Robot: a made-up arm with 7 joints.
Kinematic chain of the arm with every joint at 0, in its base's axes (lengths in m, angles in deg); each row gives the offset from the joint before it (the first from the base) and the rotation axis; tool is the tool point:
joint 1: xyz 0 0 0 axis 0 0.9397 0.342
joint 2: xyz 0 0 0 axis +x
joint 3: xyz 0 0 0 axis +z
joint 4: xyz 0.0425 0 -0.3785 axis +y
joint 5: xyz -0.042 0 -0.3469 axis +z
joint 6: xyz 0 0 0 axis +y
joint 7: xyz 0 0 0 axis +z
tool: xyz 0 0 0
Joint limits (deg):
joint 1: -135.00..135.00
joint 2: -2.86..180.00
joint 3: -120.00..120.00
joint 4: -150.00..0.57
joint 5: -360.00..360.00
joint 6: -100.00..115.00
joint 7: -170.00..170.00
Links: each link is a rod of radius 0.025 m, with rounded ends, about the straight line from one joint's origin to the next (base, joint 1, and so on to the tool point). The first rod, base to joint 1, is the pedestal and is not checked.
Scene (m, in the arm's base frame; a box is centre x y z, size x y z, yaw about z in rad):
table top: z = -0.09
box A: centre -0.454 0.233 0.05 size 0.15 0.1 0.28 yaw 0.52
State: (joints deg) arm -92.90 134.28 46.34 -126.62 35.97 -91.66 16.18
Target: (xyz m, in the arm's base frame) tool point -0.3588 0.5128 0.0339
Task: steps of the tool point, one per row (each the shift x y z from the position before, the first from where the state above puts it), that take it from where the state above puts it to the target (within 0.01 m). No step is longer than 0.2 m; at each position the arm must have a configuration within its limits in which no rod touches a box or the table.
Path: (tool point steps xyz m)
1: -0.0360 0.1152 0.0242
2: 0.0126 0.1341 0.0219
3: 0.0690 0.1316 0.0212
4: -0.0693 0.0670 -0.1259
5: -0.0108 0.0620 -0.1456

